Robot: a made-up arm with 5 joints.
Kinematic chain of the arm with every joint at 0, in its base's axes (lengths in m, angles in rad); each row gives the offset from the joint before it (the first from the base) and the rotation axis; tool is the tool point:
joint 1: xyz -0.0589 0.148 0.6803 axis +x
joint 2: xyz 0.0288 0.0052 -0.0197 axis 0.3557 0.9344 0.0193
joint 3: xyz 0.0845 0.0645 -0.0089 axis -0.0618 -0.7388 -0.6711
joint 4: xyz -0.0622 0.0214 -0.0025 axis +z
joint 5: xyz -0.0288 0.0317 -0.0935 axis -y
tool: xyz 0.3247 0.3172 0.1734
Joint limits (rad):
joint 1: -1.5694..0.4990
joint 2: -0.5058..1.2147
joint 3: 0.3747..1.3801
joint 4: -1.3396..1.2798
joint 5: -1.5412..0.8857
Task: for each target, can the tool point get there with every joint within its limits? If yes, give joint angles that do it. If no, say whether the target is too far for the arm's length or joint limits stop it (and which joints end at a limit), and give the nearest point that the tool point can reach.
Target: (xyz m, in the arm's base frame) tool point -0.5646 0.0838 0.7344
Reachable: no: joint limits stop it (at a limit: joint 1, joint 2, joint 3, joint 4) | nearest point -0.2220 -0.0104 0.8764 | short by 0.383 m
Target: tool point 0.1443 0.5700 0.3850
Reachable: yes | joints -0.8980 0.1731 1.0049 0.5428 0.4913
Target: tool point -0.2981 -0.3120 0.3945
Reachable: no: joint limits stop it (at a limit: joint 1, joint 3, joint 4, joint 5) | nearest point -0.2260 -0.2929 0.2395 | short by 0.172 m
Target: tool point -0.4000 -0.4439 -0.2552
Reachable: no: too far | nearest point -0.2177 -0.2139 0.1084 | short by 0.467 m
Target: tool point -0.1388 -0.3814 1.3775
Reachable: no: too far | nearest point 0.0184 -0.2095 0.9866 | short by 0.455 m
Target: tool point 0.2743 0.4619 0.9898
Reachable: yes | joints 0.2584 0.0945 1.2655 0.3163 0.2644
